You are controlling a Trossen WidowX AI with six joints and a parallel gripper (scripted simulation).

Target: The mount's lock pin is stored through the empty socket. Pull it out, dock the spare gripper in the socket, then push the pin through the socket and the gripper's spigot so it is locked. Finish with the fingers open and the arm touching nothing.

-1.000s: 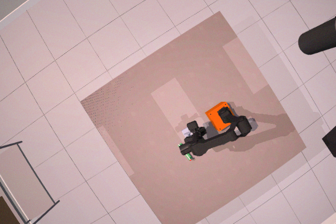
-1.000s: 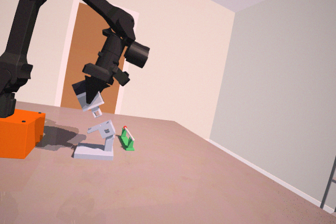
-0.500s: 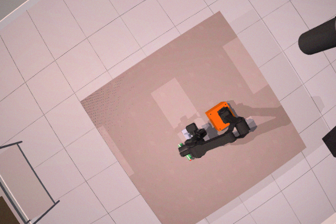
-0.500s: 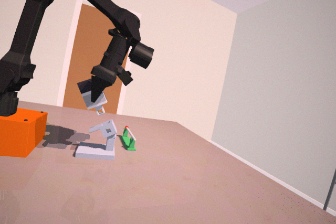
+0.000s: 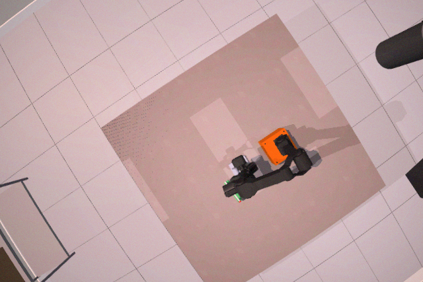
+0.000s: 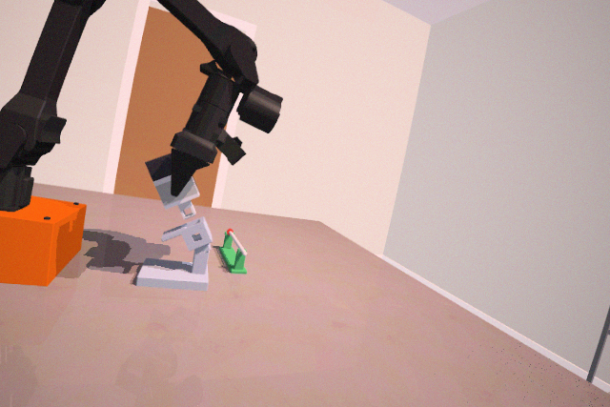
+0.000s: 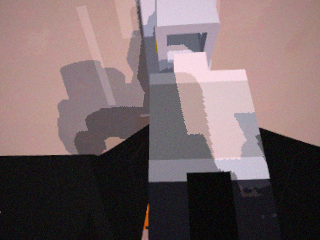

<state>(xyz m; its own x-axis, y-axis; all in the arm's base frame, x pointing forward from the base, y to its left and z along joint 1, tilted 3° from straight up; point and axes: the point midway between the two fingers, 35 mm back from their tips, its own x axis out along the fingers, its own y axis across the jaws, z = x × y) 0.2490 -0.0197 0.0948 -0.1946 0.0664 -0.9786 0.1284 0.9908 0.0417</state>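
Now: gripper tip 30 mm short of the grey mount and 100 mm above it. Also, from my gripper tip: green cradle: 140 mm ahead, 90 mm to the left, 120 mm below; spare gripper: 10 mm above.
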